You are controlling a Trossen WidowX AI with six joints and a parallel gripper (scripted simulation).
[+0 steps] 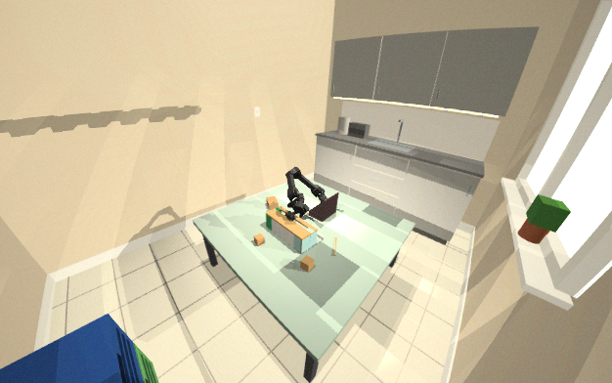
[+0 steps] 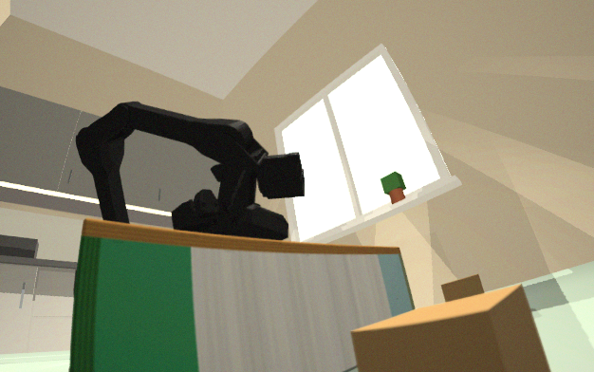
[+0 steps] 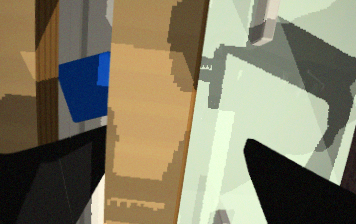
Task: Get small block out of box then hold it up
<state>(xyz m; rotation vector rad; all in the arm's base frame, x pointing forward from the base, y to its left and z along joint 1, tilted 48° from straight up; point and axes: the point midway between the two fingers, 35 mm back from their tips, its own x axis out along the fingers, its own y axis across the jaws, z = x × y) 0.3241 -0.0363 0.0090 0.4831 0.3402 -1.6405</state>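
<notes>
The box is 4 cm ahead of my gripper tip, 3 cm below it and 2 cm to the left of it. Also, from my gripper tip: thin stick (32 cm to the left, 8 cm below, 4 cm behind); small blue block (5 cm ahead, 3 cm to the right).
</notes>
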